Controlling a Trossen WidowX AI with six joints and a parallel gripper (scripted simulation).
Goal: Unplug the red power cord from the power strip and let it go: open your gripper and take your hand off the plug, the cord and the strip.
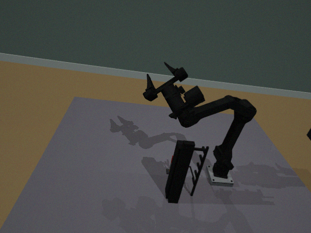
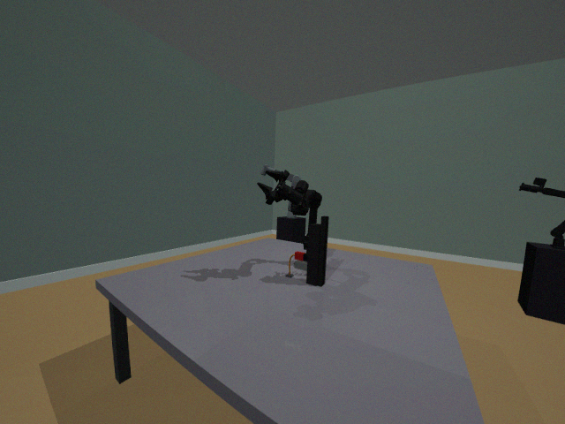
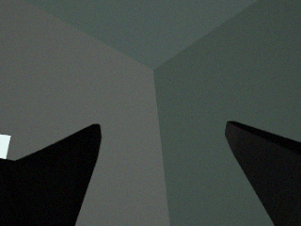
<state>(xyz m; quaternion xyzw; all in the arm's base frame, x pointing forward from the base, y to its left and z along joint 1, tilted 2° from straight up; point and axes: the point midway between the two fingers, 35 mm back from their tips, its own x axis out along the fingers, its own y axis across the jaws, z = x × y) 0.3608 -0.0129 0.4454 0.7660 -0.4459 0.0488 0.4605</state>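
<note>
The red plug lies 36 cm below my gripper tip, 16 cm behind it and 14 cm to the left of it. The rest, counted from my gripper tip: grey block (48 cm below, 15 cm behind, 7 cm to the left).
</note>
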